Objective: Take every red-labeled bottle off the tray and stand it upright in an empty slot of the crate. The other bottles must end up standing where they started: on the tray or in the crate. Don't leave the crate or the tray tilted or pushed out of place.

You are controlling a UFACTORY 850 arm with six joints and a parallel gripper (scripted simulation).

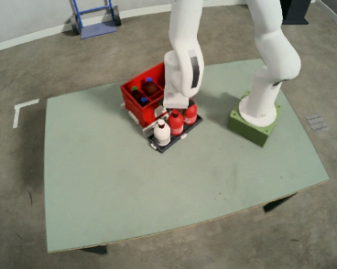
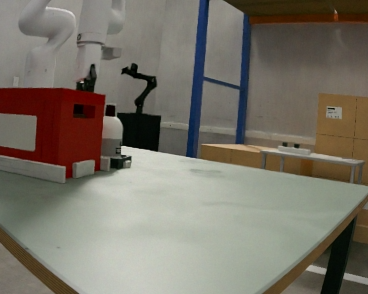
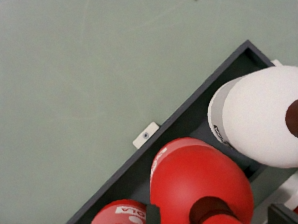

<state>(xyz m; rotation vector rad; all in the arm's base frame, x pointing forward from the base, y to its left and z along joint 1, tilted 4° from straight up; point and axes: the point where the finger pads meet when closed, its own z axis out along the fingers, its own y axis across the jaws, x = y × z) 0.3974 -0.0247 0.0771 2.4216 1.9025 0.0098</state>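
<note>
Right now my hand is 7 cm short of the white bottle, 4 cm to the right of it and 8 cm above it. From my hand the other things lie so: red crate: 7 cm ahead, 17 cm to the right, 8 cm below; then dark grey tray: 15 cm below; then red-capped bottle: 7 cm behind, 5 cm to the right, 8 cm below.
</note>
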